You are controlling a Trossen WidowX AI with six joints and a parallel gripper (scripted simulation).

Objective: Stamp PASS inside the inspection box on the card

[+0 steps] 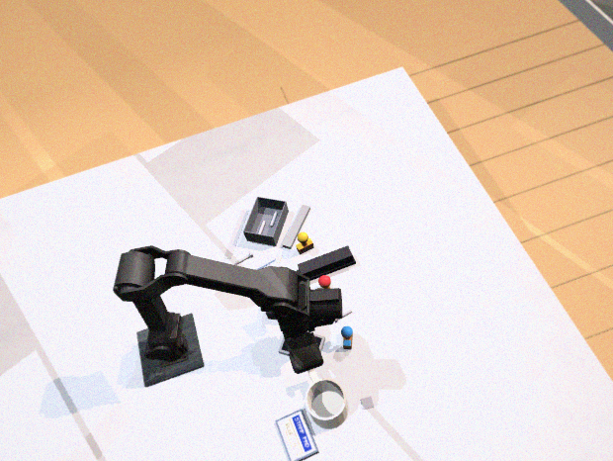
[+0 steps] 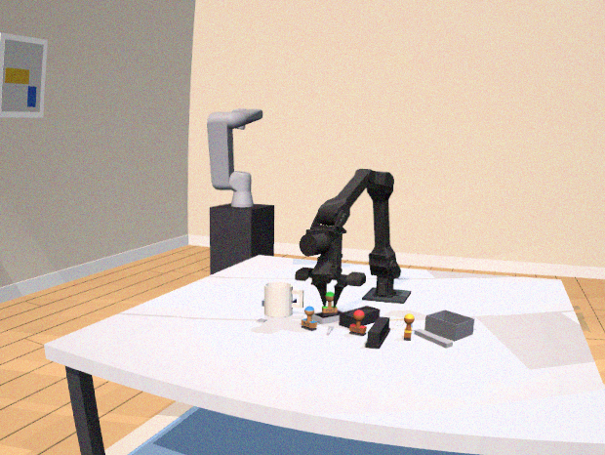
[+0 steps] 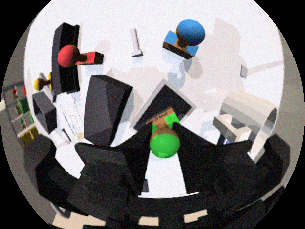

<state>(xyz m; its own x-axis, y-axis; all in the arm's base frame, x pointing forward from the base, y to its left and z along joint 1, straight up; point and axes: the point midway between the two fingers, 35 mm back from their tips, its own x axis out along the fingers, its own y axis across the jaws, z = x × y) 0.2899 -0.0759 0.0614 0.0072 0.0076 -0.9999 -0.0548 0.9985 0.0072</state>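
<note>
Right now my gripper tip is right at the green-knobbed stamp. Also, from my gripper tip: black block 90 mm to the left, 20 mm below; then blue-knobbed stamp 100 mm ahead, 20 mm to the right, 20 mm below; then dark ink pad 30 mm below.
</note>
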